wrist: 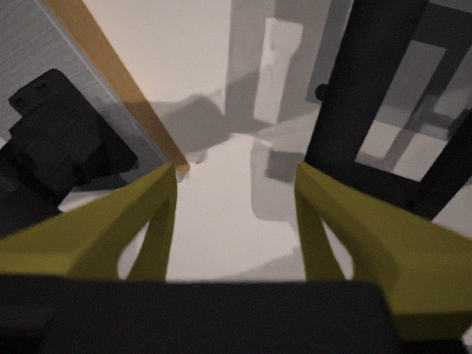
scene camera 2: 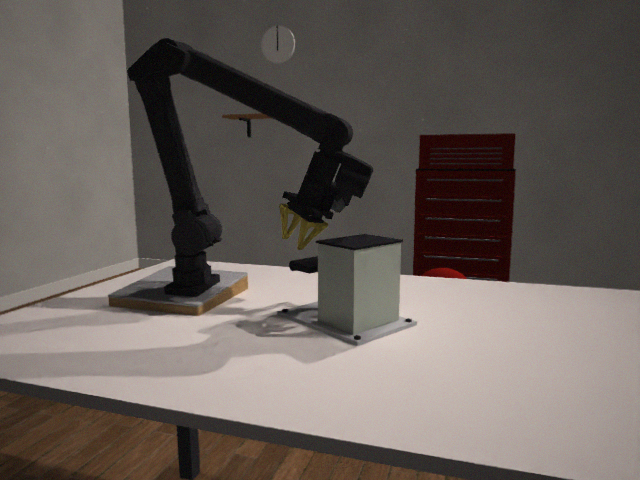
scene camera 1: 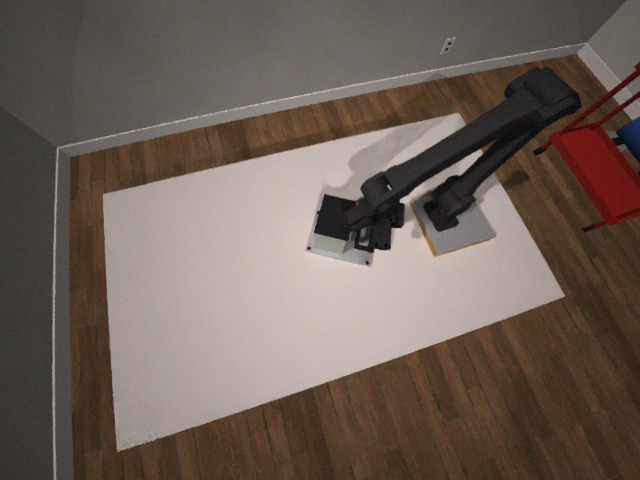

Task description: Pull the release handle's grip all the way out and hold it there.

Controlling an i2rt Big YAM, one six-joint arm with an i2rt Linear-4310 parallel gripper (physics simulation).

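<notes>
The release handle (scene camera 1: pixel 363 248) (scene camera 2: pixel 303 265) (wrist: pixel 370 75) is a black rectangular loop that sticks out from the side of a pale green box (scene camera 1: pixel 330 243) (scene camera 2: pixel 359 284) with a black top. The box stands on a grey plate (scene camera 1: pixel 356 258) (scene camera 2: pixel 385 329) with dark bolts. My gripper (scene camera 2: pixel 292 242) (wrist: pixel 235 176) has yellow fingers, is partly open and holds nothing. In the second scene view its tips are above the handle, near its outer end. In the wrist view the handle's grip lies to the right, beyond the right finger. The arm hides part of the handle in the first scene view.
The arm's base stands on a grey board (scene camera 1: pixel 465 232) (scene camera 2: pixel 147 289) (wrist: pixel 30 35) with a wooden edge, on the white table (scene camera 1: pixel 217 310) (scene camera 2: pixel 491 382). A red cart (scene camera 1: pixel 594 170) and a red tool cabinet (scene camera 2: pixel 465 206) stand away from the table.
</notes>
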